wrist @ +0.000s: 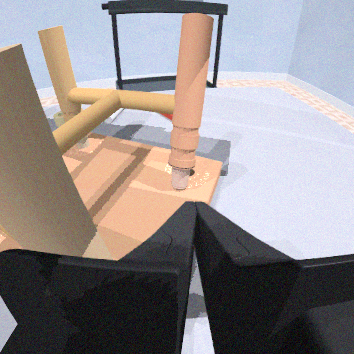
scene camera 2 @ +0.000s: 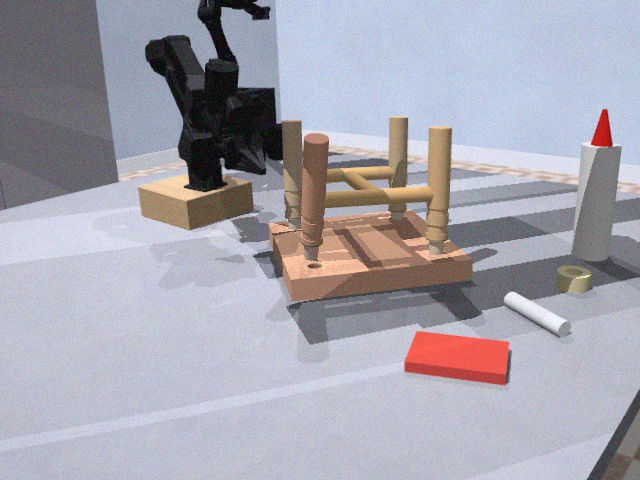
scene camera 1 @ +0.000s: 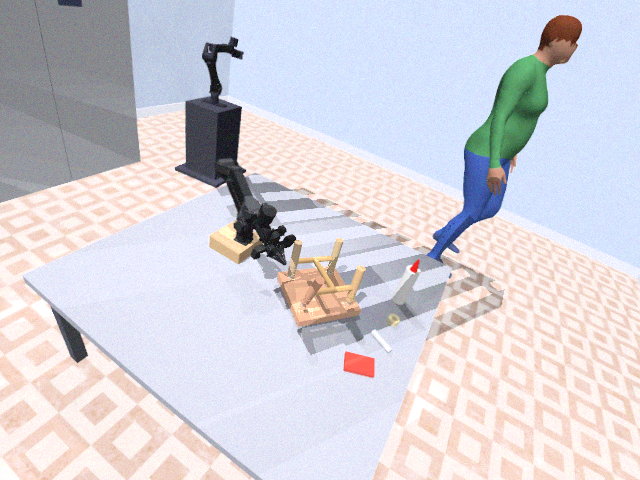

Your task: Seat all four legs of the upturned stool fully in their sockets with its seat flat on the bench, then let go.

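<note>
The upturned stool's orange-brown seat lies underside up; its near edge looks slightly raised above its shadow. A reddish leg stands with its pale tenon beside its visible socket. Three tan legs, including the right one and the far one, are joined by stretchers; pale tenon parts show above the seat. The fourth leg is nearest my gripper, which is shut and empty beside the seat.
My arm's base stands on a wooden block. Beyond the stool are a white bottle, a tape ring, a white rod and a red block. A person appears behind the bench.
</note>
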